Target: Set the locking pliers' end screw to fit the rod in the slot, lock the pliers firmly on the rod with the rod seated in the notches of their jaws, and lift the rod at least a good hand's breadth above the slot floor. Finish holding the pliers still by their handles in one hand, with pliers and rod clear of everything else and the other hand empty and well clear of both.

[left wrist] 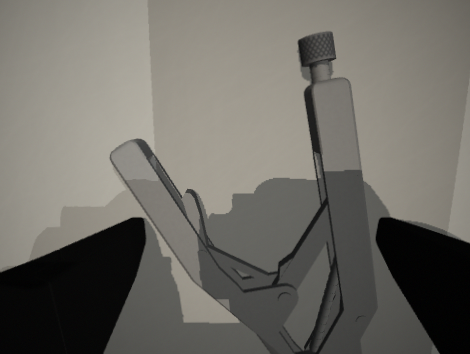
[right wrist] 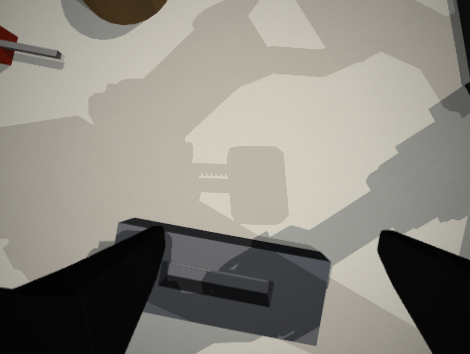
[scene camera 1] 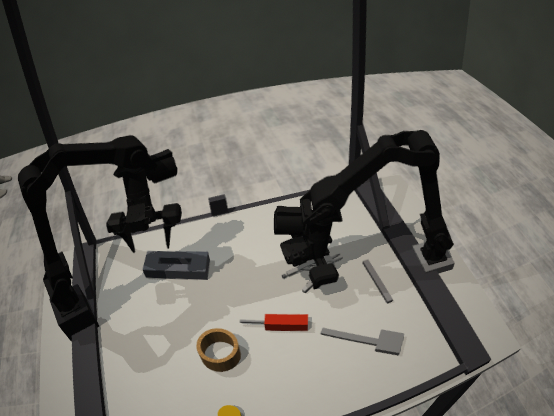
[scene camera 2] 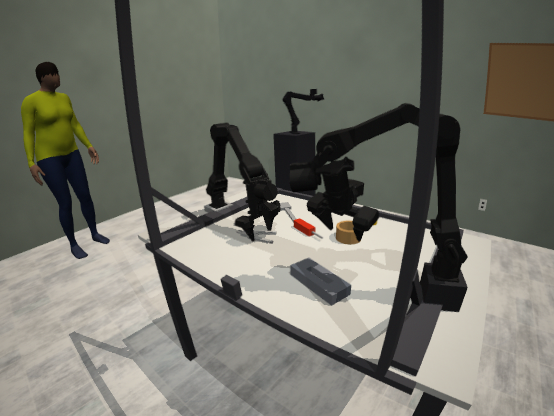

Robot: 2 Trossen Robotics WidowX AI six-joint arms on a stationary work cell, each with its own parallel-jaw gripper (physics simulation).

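Frame: origin at the left arm's base, x ahead, y left, z up, level; centimetres.
Seen in the pictures: left gripper, fingertip midpoint: (left wrist: 262, 229) (scene camera 1: 309, 275) (scene camera 2: 261, 236); right gripper, fingertip midpoint: (right wrist: 270, 238) (scene camera 1: 151, 250) (scene camera 2: 345, 234); left arm's base at its link origin: (scene camera 1: 433, 254) (scene camera 2: 218, 205); right arm's base at its link origin: (scene camera 1: 67, 304) (scene camera 2: 445, 274).
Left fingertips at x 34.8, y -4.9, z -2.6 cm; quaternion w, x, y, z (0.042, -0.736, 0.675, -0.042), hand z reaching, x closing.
Offsets run from my left fingertips to a thing's top centre. "pt": to the spot under its first point.
The grey locking pliers {pt dx +3.3, dy -1.5, dz +0.9 cm} (scene camera 1: 295, 271) (scene camera 2: 266, 242) (left wrist: 342, 130) lie on the table with handles spread apart. Their knurled end screw {dx +6.4, dy -1.0, dz +1.1 cm} (left wrist: 317, 48) stands out from the right-hand handle's end in the left wrist view; the jaws are cut off below. My left gripper (scene camera 2: 261, 234) (left wrist: 262, 229) is open and empty, low above the pliers, its fingertips on either side of the handles. The dark slotted block {dx +34.1, dy -9.7, dz +3.4 cm} (scene camera 1: 176, 272) (scene camera 2: 306, 265) (right wrist: 300, 262) sits on the table; I cannot make out the rod in its shadowed slot. My right gripper (scene camera 1: 151, 249) (scene camera 2: 345, 234) (right wrist: 270, 238) is open and empty above the block.
A red screwdriver {dx +11.9, dy +13.3, dz +3.0 cm} (scene camera 1: 286, 322) (scene camera 2: 304, 227) (right wrist: 7, 47), a brown ring {dx +25.8, dy +19.4, dz +5.0 cm} (scene camera 1: 218, 362) (scene camera 2: 346, 239) (right wrist: 127, 12), a flat-headed grey tool {pt dx -13.3, dy +26.7, dz +1.3 cm} (scene camera 1: 390, 342), a grey bar {dx -16.6, dy +7.1, dz +0.9 cm} (scene camera 1: 377, 281) and a yellow piece {pt dx +26.1, dy +35.8, dz +1.8 cm} (scene camera 1: 229, 411) lie on the table. A small dark block {dx +19.9, dy -29.3, dz +5.7 cm} (scene camera 1: 218, 205) (scene camera 2: 231, 287) is on the frame edge.
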